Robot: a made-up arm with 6 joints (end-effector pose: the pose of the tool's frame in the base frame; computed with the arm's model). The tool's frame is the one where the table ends.
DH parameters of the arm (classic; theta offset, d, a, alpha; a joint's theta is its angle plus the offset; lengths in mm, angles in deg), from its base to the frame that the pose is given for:
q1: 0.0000 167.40 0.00 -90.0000
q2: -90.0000 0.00 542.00 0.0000
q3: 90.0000 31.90 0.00 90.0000
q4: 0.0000 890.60 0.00 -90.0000
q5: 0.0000 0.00 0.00 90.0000
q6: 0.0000 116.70 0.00 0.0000
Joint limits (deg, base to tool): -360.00..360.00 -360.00..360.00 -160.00..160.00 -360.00..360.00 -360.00..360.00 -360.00..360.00
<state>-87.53 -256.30 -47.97 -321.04 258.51 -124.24</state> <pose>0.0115 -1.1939 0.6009 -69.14 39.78 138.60</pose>
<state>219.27 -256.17 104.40 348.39 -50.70 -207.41</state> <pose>-0.0829 -0.1324 -0.8538 97.07 -124.62 13.55</pose>
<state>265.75 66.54 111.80 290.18 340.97 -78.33</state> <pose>0.0275 -0.5428 -0.6169 -76.16 148.96 -24.00</pose>
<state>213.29 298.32 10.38 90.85 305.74 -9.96</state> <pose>0.9891 0.7246 1.0251 -63.41 -27.59 -33.61</pose>
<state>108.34 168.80 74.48 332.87 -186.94 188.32</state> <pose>0.1622 -0.5703 -0.7014 -48.41 -32.20 -34.84</pose>
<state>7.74 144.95 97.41 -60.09 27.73 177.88</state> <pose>-0.5744 -0.0934 -0.7134 -95.21 -88.59 103.73</pose>
